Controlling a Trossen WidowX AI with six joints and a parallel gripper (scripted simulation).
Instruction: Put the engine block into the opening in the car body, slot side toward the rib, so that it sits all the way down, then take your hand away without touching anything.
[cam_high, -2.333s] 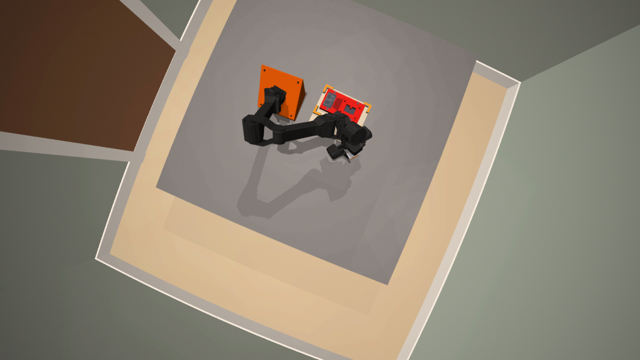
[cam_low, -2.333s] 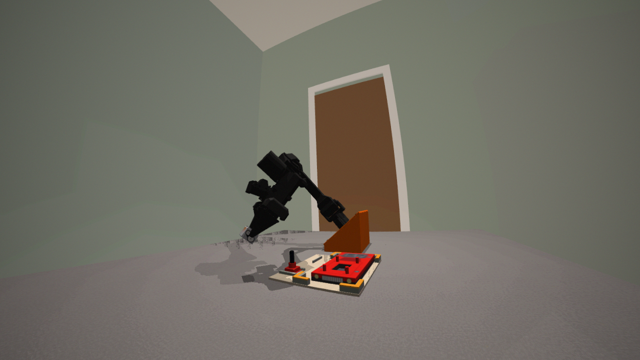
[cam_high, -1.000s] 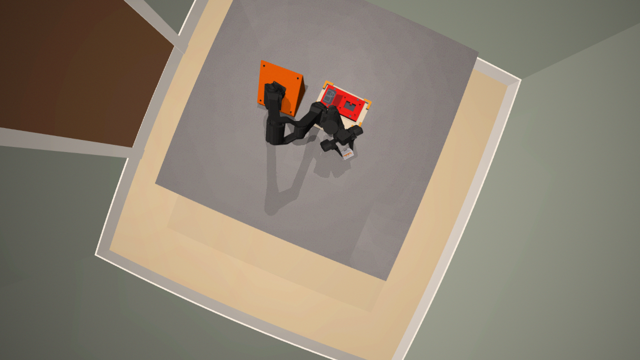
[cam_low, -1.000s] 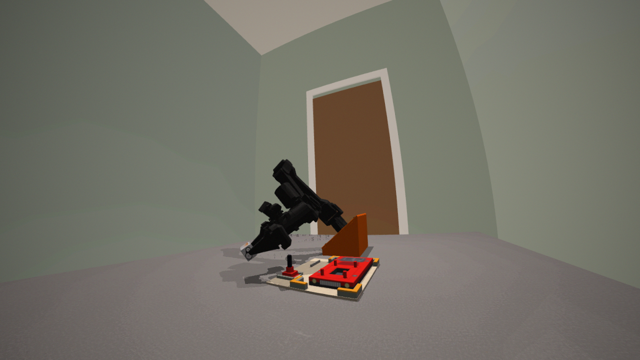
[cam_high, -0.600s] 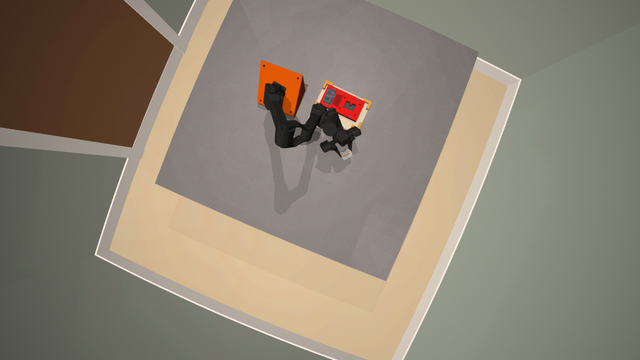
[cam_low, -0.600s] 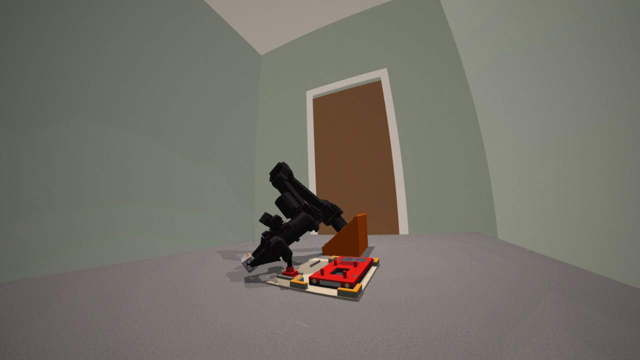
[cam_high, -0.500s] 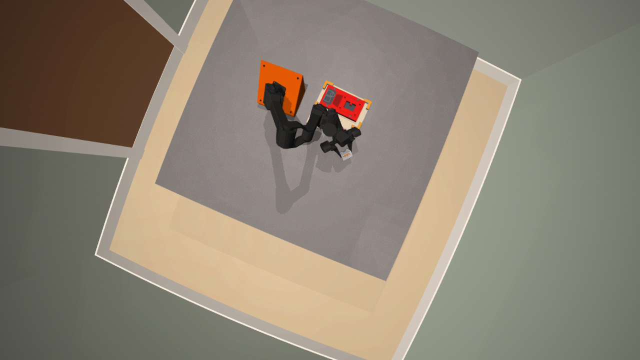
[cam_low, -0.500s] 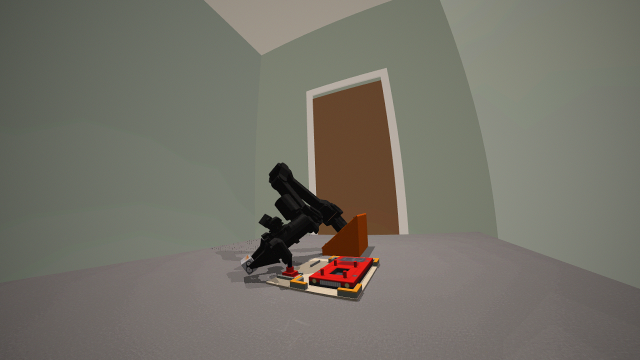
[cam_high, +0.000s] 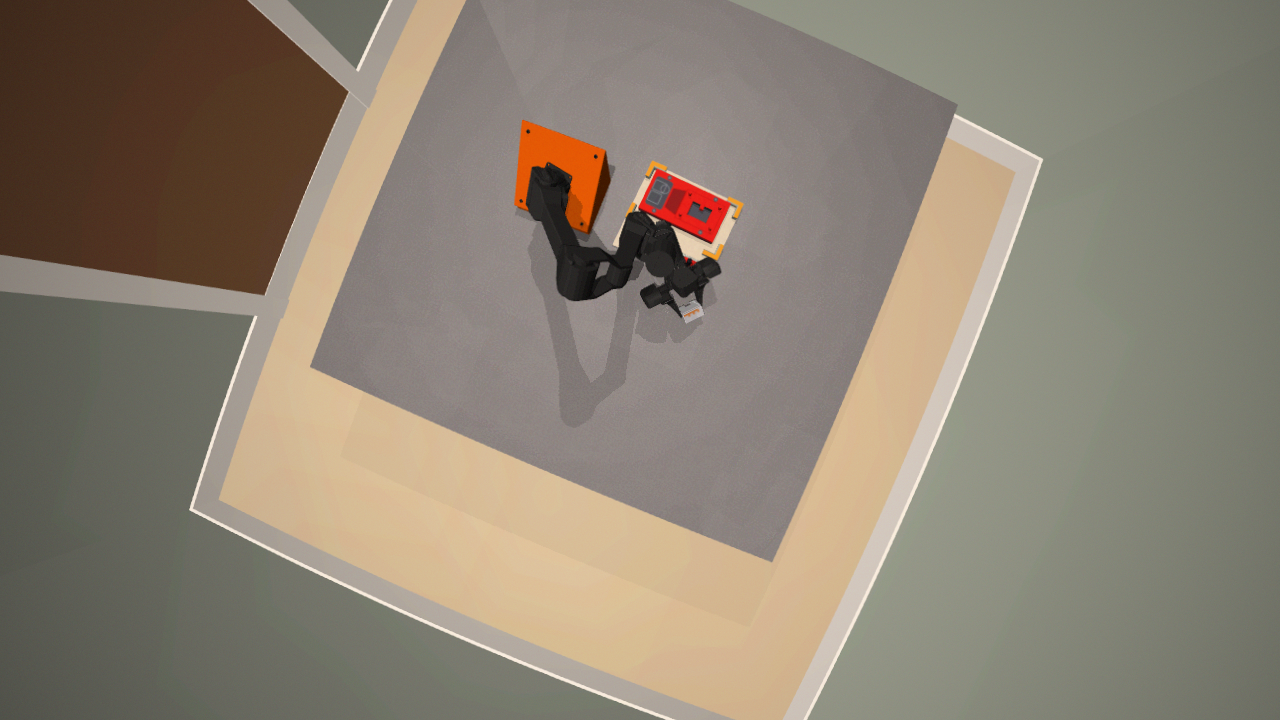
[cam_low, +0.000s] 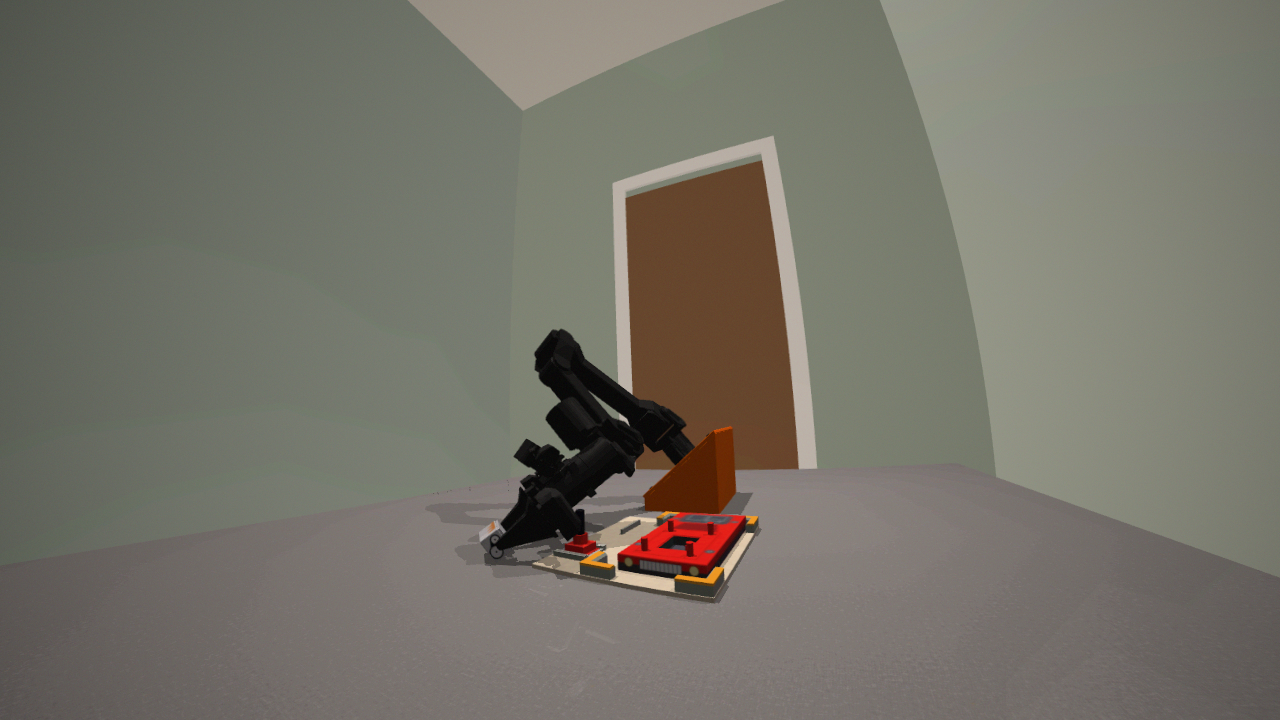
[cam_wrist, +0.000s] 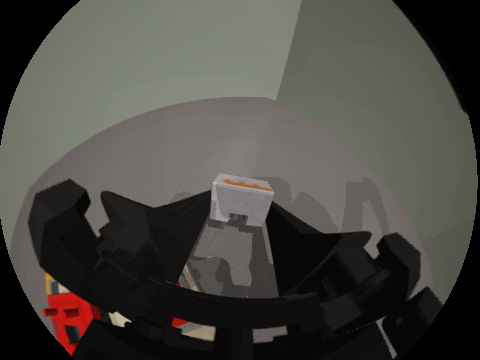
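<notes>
Right now the engine block is right at my gripper tip.
</notes>
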